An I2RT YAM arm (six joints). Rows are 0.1 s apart.
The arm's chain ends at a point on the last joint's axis. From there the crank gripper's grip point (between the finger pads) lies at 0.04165 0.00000 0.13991 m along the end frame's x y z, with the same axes.
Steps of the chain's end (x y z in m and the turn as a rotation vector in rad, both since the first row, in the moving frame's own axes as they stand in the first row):
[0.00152 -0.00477 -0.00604 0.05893 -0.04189 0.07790]
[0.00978 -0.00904 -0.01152 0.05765 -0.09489 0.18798]
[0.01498 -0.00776 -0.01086 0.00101 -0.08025 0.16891]
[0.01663 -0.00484 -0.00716 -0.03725 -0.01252 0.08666]
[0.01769 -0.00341 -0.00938 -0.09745 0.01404 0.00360]
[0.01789 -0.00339 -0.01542 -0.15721 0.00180 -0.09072]
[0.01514 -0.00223 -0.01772 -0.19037 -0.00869 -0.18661]
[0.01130 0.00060 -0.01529 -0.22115 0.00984 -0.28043]
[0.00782 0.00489 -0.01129 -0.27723 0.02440 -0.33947]
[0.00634 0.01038 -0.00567 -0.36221 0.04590 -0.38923]
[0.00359 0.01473 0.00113 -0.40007 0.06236 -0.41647]
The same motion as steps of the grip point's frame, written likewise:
[-0.00417 -0.01004 -0.00457 0.05893 -0.04189 0.07790]
[-0.00356 -0.01063 -0.00823 0.05765 -0.09489 0.18798]
[0.00310 -0.00185 -0.00798 0.00101 -0.08025 0.16891]
[0.01450 0.00390 -0.00681 -0.03725 -0.01252 0.08666]
[0.01962 0.01033 -0.01065 -0.09745 0.01404 0.00360]
[0.01896 0.01471 -0.01692 -0.15721 0.00180 -0.09072]
[0.01569 0.01656 -0.01915 -0.19037 -0.00869 -0.18661]
[0.01532 0.01922 -0.01781 -0.22115 0.00984 -0.28043]
[0.01523 0.02805 -0.01568 -0.27723 0.02440 -0.33947]
[0.01897 0.04167 -0.01373 -0.36221 0.04590 -0.38923]
[0.01957 0.04895 -0.00910 -0.40007 0.06236 -0.41647]

